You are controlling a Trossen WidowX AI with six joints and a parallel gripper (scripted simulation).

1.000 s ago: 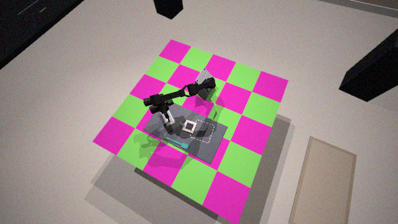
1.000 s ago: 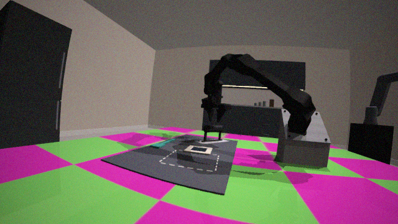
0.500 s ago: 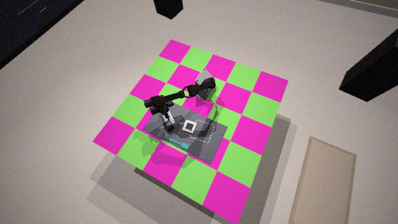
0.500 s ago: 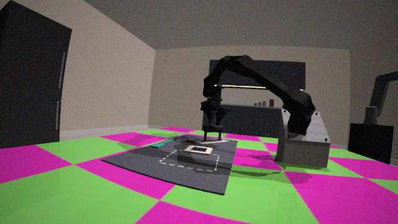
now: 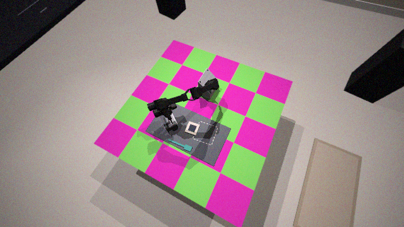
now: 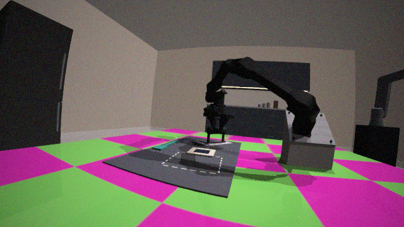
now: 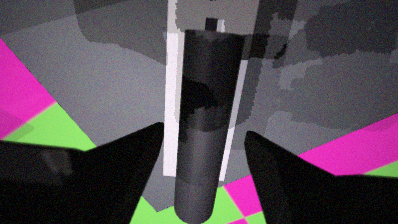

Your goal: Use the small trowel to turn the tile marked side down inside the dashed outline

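The small trowel lies 10 mm ahead of my gripper tip, 20 mm to the left of it and 30 mm below it. Also, from my gripper tip: tile 30 mm behind, 230 mm to the left, 60 mm below; then teal flat tool 140 mm ahead, 250 mm to the left, 60 mm below; then grey mat 210 mm to the left, 90 mm below.
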